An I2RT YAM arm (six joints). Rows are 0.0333 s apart.
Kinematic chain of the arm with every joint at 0, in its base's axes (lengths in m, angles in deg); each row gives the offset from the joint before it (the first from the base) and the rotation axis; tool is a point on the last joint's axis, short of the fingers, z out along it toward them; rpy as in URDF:
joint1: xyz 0 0 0.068 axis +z
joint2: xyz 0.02 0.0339 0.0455 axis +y
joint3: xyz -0.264 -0.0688 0 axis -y
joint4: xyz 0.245 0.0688 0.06 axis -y
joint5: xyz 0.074 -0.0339 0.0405 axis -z
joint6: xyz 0.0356 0 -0.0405 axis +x
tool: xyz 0 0 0 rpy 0 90 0
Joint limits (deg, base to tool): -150..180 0..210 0..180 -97..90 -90..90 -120..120
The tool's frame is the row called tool.
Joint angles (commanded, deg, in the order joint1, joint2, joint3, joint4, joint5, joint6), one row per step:
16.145, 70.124, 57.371, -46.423, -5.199, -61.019
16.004, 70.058, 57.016, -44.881, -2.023, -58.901
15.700, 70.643, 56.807, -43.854, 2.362, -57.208
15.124, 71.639, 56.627, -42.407, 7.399, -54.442
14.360, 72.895, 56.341, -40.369, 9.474, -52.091
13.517, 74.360, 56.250, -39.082, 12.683, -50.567
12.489, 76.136, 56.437, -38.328, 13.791, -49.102
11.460, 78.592, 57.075, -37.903, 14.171, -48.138
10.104, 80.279, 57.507, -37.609, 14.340, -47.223
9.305, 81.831, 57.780, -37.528, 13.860, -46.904
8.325, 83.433, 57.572, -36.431, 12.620, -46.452
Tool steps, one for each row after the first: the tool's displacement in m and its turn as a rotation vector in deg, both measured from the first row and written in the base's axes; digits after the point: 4 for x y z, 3 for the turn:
0.0025, -0.0019, -0.0002, -1.233, -1.520, -3.601
0.0064, -0.0050, -0.0026, -3.893, -2.555, -7.650
0.0123, -0.0092, -0.0058, -6.473, -3.759, -13.239
0.0191, -0.0121, -0.0101, -6.749, -4.506, -17.123
0.0257, -0.0164, -0.0150, -8.646, -5.031, -20.922
0.0325, -0.0204, -0.0206, -9.139, -4.433, -23.695
0.0410, -0.0237, -0.0274, -9.550, -3.143, -25.615
0.0472, -0.0293, -0.0323, -9.644, -2.163, -27.753
0.0518, -0.0322, -0.0379, -9.589, -0.829, -28.488
0.0569, -0.0356, -0.0456, -8.631, 0.317, -29.202

